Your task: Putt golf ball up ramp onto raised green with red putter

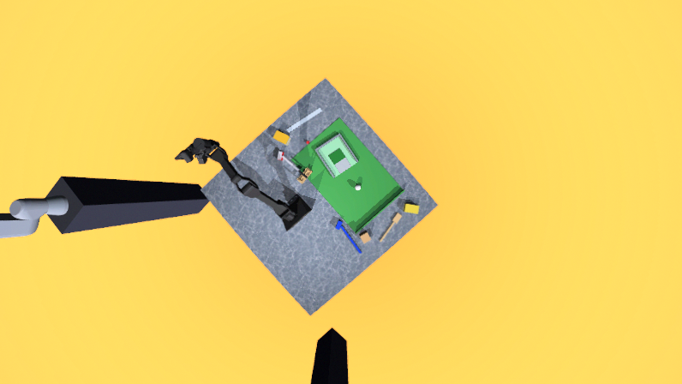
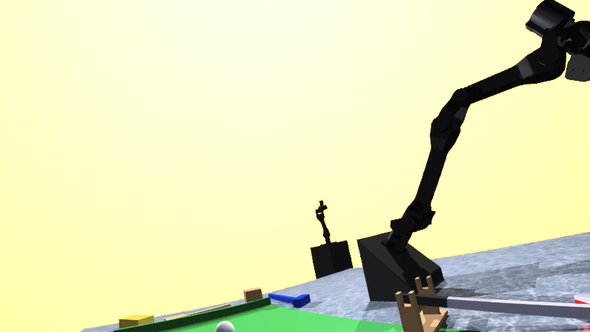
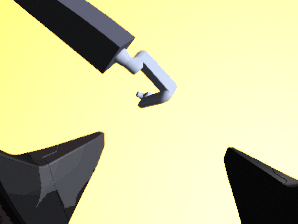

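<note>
The red putter lies 39 cm below my gripper tip, 37 cm to the right of it and 37 cm ahead of it. The rest, counted from my gripper tip: wooden stand: 49 cm to the right, 39 cm below, 39 cm ahead; then green mat: 71 cm to the right, 61 cm ahead, 43 cm below; then pale bar: 68 cm ahead, 43 cm below, 19 cm to the right.
</note>
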